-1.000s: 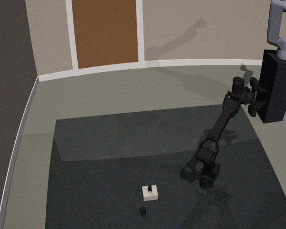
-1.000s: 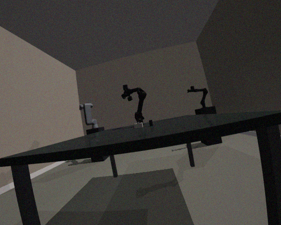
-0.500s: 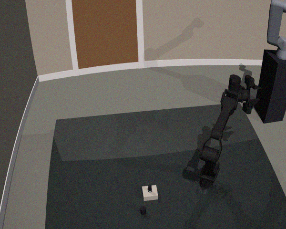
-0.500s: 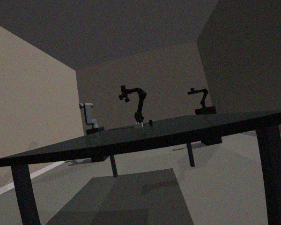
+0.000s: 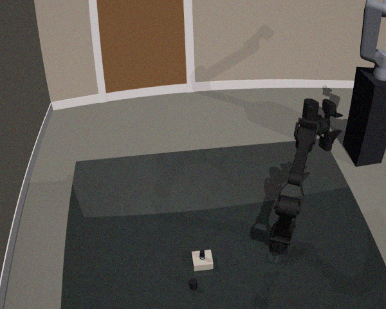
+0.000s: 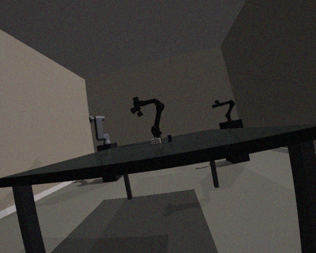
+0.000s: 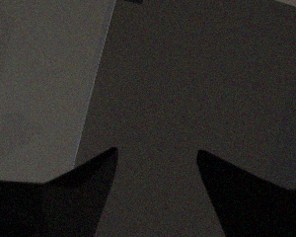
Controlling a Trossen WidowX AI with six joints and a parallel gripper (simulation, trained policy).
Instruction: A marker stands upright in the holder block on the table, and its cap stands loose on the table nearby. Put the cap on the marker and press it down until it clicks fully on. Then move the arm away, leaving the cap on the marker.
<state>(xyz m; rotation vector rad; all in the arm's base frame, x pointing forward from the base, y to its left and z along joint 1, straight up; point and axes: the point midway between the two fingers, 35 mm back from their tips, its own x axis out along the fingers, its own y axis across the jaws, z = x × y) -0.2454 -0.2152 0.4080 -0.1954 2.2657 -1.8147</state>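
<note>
The dark cap is 620 mm ahead of my gripper tip, 350 mm to the left of it and 380 mm below it. The rest, counted from my gripper tip: pale holder block 580 mm ahead, 240 mm to the left, 390 mm below.
</note>
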